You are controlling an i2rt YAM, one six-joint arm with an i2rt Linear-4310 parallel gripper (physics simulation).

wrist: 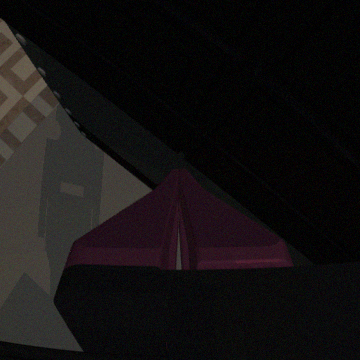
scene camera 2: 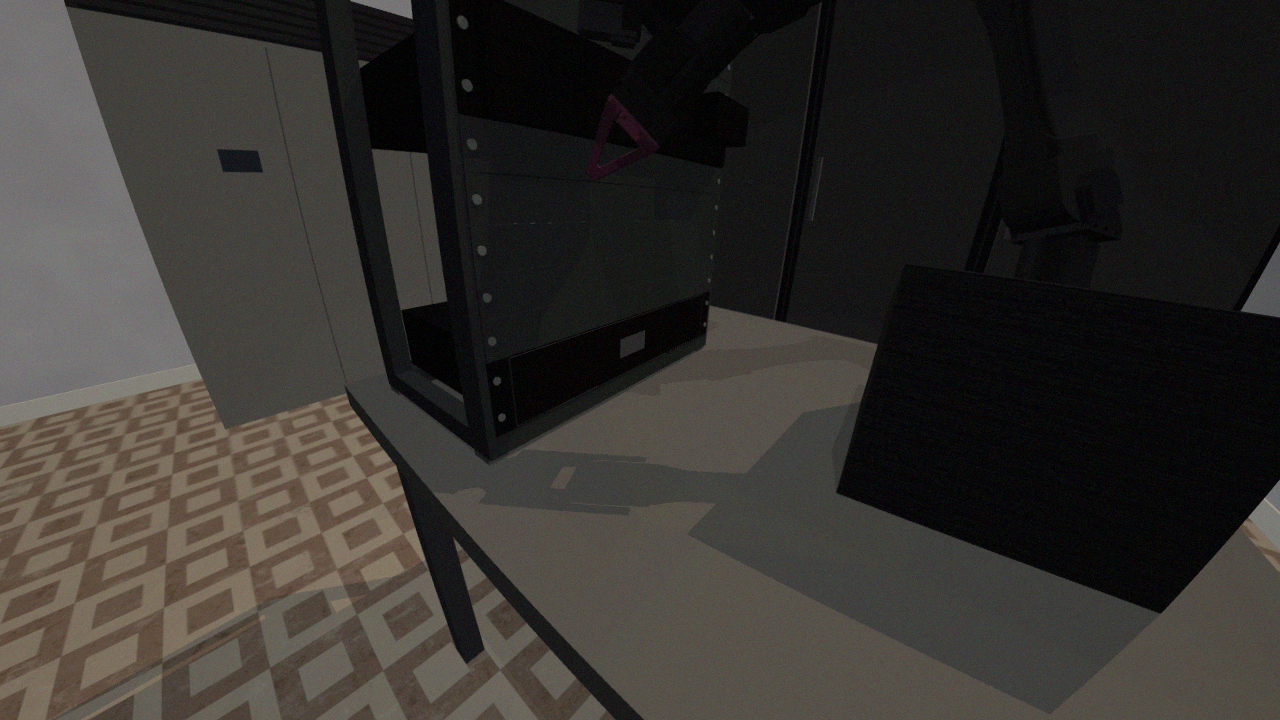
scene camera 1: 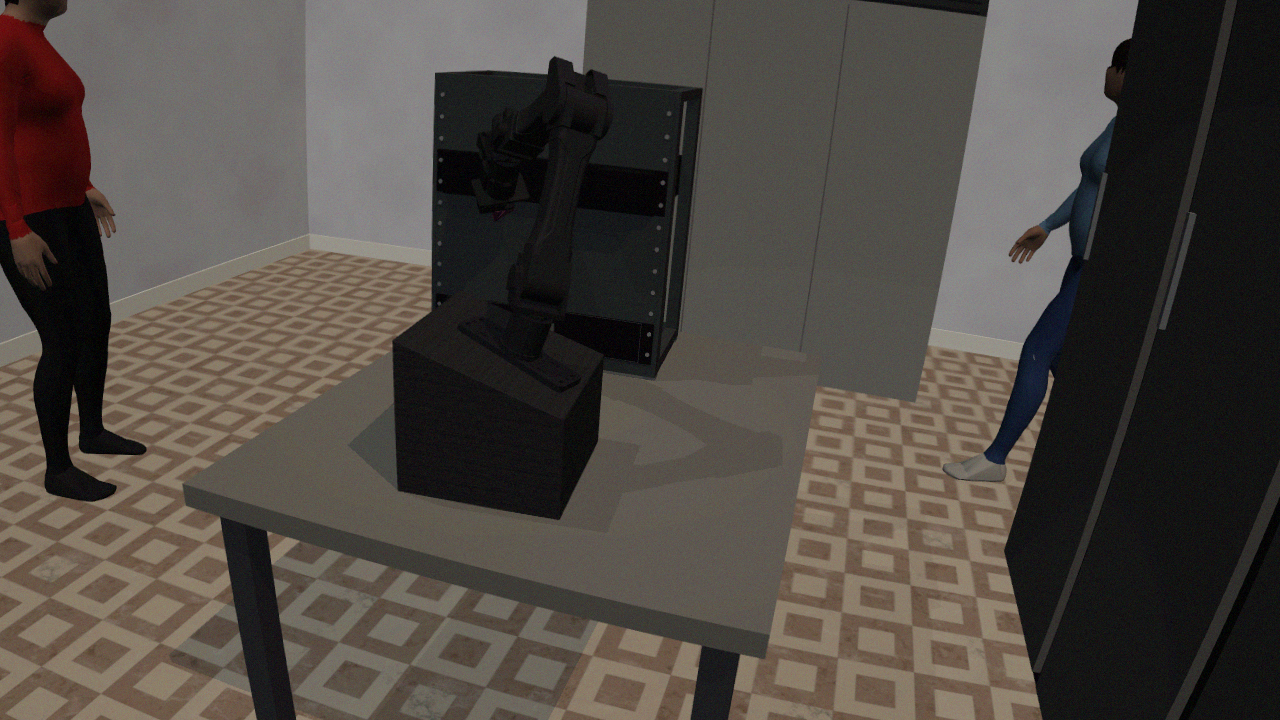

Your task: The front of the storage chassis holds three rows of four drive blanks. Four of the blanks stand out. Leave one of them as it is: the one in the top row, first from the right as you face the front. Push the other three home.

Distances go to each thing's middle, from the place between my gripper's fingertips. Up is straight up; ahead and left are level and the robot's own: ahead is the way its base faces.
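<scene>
I see that the rack [scene camera 2: 543, 320] is 10 mm below my hand, 160 mm ahead of it and 70 mm to the right of it.
</scene>
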